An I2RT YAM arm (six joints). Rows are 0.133 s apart.
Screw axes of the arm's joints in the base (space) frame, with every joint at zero. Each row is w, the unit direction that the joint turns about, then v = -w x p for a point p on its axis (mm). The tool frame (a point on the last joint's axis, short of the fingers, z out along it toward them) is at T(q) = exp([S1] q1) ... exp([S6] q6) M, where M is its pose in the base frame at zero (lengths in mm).
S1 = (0, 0, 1, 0, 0, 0)
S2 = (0, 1, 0, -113.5, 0, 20)
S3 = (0, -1, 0, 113.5, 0, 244)
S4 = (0, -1, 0, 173.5, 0, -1)
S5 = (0, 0, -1, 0, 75, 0)
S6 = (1, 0, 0, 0, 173.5, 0)
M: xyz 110.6 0 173.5 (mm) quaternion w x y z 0.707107 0 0.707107 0
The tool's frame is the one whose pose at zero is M.
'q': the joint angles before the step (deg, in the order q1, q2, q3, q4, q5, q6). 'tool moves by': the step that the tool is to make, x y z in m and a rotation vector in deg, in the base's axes. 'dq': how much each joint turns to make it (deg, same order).
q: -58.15 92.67 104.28 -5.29 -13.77 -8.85
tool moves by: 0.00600 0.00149 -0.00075 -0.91 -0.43 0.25
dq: 0.98 0.22 -0.40 1.58 0.71 -0.21
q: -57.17 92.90 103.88 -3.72 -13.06 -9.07
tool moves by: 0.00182 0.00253 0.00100 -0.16 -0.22 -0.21
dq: 0.52 -0.19 -0.07 0.14 0.74 0.00
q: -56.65 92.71 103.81 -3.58 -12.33 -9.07
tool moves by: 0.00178 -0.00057 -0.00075 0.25 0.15 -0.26
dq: 0.23 0.28 0.25 -0.27 0.48 -0.05
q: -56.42 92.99 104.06 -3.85 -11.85 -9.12
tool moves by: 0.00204 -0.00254 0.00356 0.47 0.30 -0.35
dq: 0.09 1.18 2.43 -1.81 0.43 -0.04
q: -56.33 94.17 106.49 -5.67 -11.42 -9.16
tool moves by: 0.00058 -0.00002 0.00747 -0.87 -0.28 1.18
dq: -0.04 0.83 2.41 -0.71 -1.24 -0.10
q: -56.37 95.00 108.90 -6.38 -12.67 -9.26
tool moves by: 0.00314 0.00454 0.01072 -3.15 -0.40 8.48
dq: 0.00 0.78 2.34 1.26 -8.59 -0.08
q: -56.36 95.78 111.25 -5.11 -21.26 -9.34
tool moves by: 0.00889 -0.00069 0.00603 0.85 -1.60 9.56
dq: 0.33 2.43 3.58 0.75 -8.71 3.96
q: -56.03 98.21 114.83 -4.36 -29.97 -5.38
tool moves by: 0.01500 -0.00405 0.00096 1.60 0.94 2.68
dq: 1.40 3.58 5.39 -3.43 -1.23 0.45
